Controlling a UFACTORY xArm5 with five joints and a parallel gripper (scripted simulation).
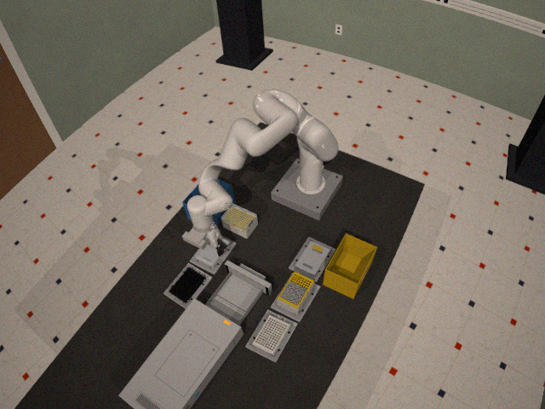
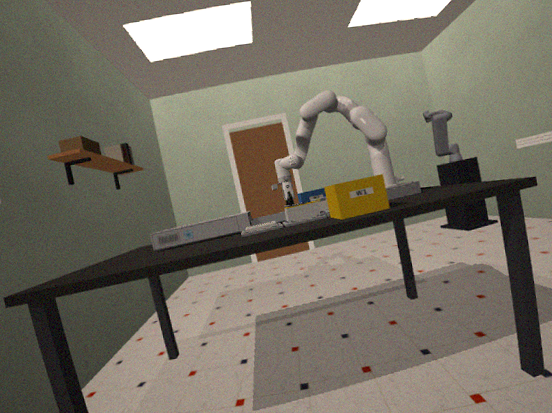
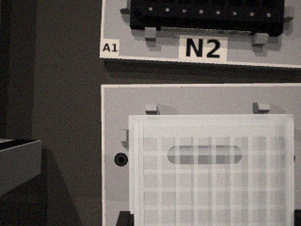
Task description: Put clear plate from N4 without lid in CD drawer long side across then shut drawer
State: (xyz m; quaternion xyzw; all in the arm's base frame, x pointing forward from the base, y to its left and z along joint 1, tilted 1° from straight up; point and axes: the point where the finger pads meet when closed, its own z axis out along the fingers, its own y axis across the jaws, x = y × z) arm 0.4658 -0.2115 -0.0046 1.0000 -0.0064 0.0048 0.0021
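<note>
Now: hand 190 mm to the right of the drawer and 150 mm short of it. From my hand the other things lie so: black plate (170 mm ahead, 20 mm below, 10 mm to the right); blue bin (180 mm behind, 120 mm to the right); clear plate (10 mm below).
</note>
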